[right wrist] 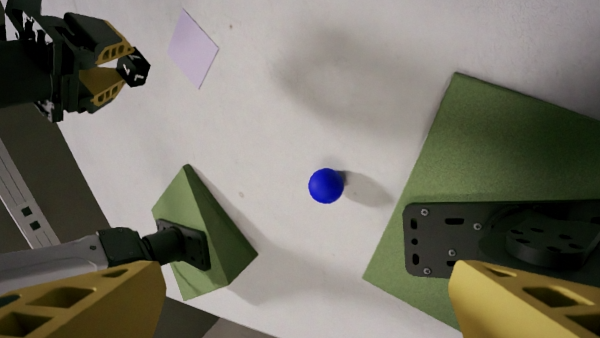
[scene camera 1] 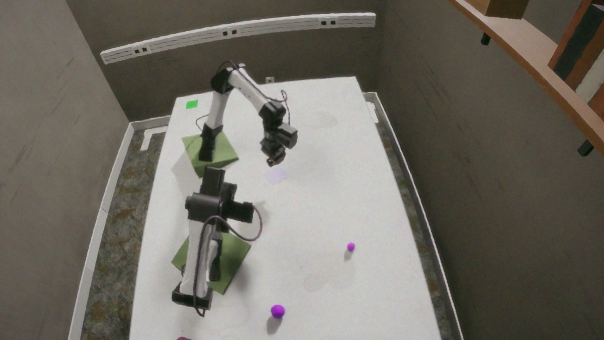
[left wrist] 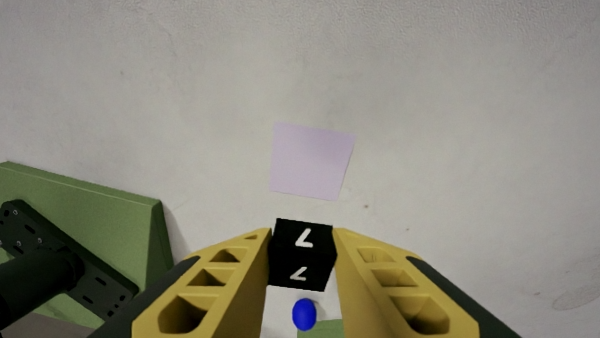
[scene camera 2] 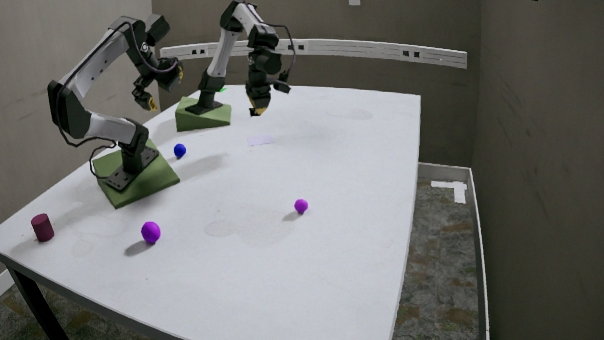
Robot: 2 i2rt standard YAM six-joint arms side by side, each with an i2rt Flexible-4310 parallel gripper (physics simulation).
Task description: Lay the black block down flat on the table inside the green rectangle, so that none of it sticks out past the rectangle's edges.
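Where they show: left gripper, fingertip midpoint: (right wrist: 129, 60) (scene camera 1: 273, 160) (left wrist: 302, 235) (scene camera 2: 258, 112); right gripper, fingertip midpoint: (right wrist: 307, 277) (scene camera 2: 167, 96); left arm's base at its link origin: (right wrist: 182, 241) (scene camera 1: 208, 147) (left wrist: 69, 260) (scene camera 2: 204, 107); right arm's base at its link origin: (right wrist: 521, 240) (scene camera 2: 132, 168).
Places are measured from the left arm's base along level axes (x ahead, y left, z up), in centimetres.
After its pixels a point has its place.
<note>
The black block (left wrist: 302, 255) @(x 31.7, y -15.2, z 6.0 cm) (right wrist: 134, 67) @(x 30.3, y -17.9, z 6.0 cm), with white marks, is held between the fingertips of my left gripper (left wrist: 302, 235) @(x 31.6, y -15.2, z 4.7 cm) (right wrist: 129, 60) @(x 31.6, y -15.2, z 4.7 cm) (scene camera 2: 257, 107) @(x 31.6, y -15.2, z 4.7 cm), which is shut on it. Block and gripper hang above the table near the lilac square, clear of the surface. The small green rectangle (scene camera 1: 192, 104) @(x -18.4, y 40.2, z -4.6 cm) lies at the table's upper left corner in scene camera 1, beyond the left arm's base; in scene camera 2 a sliver of the rectangle (scene camera 2: 223, 90) @(x -16.0, y 41.4, z -5.1 cm) shows behind that arm. My right gripper (right wrist: 307, 277) @(x 19.6, y -45.6, z 19.5 cm) (scene camera 2: 167, 92) @(x 19.6, y -45.6, z 19.5 cm) is open and empty, high above the table.
The lilac square (scene camera 1: 276, 175) @(x 31.7, y -15.6, z -4.6 cm) (scene camera 2: 260, 140) @(x 31.9, y -15.9, z -4.6 cm) (left wrist: 310, 160) @(x 32.1, y -15.1, z -4.6 cm) (right wrist: 192, 50) @(x 31.5, y -15.8, z -4.6 cm) lies flat. The left arm's green base (scene camera 1: 222, 150) @(x 6.6, y -1.3, z -1.7 cm) (scene camera 2: 202, 120) @(x 5.3, y -9.7, z -1.5 cm) stands between it and the green rectangle. A blue ball (scene camera 2: 180, 150) @(x 12.8, y -34.6, z -1.9 cm) (right wrist: 326, 185) @(x 12.3, y -34.4, z -1.0 cm) lies between the bases. Two purple balls (scene camera 1: 277, 311) @(x 31.8, y -74.8, z 0.0 cm) (scene camera 1: 351, 247) @(x 58.6, y -52.4, z -2.0 cm) and a maroon cylinder (scene camera 2: 42, 227) @(x 2.4, y -88.1, z -0.6 cm) are farther off.
</note>
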